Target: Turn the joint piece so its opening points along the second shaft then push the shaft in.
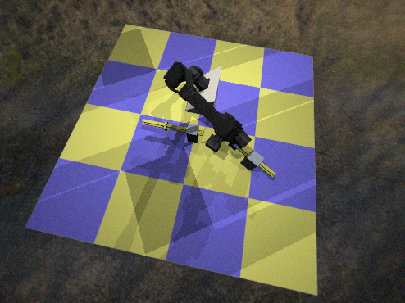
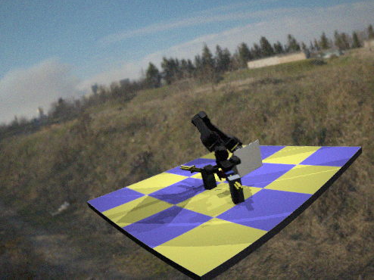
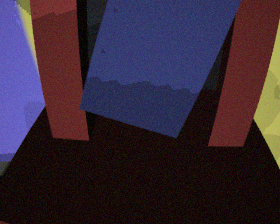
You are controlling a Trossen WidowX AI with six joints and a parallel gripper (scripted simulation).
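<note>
The red joint piece is 40 mm above my gripper tip, 30 mm to the left of it and 10 mm ahead of it.
</note>
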